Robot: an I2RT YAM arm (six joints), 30 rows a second.
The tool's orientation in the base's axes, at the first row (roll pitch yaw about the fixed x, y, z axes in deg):
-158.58, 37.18, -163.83
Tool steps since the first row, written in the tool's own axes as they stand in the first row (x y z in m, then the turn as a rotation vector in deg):
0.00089, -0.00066, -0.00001, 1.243, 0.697, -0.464
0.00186, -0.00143, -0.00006, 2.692, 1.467, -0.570
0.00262, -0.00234, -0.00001, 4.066, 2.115, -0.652
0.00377, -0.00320, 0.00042, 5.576, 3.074, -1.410
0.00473, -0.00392, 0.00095, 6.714, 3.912, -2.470
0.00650, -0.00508, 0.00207, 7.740, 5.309, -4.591
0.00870, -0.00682, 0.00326, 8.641, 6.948, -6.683
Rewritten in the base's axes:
-0.00066, -0.00083, -0.00034, -1.282, 0.480, -0.610
-0.00139, -0.00177, -0.00066, -2.495, 0.915, -1.631
-0.00190, -0.00282, -0.00090, -3.630, 1.245, -2.589
-0.00246, -0.00398, -0.00166, -5.317, 1.974, -3.218
-0.00282, -0.00498, -0.00242, -6.908, 2.728, -3.364
-0.00340, -0.00670, -0.00399, -9.121, 4.247, -2.817
-0.00424, -0.00908, -0.00569, -11.231, 6.019, -2.287

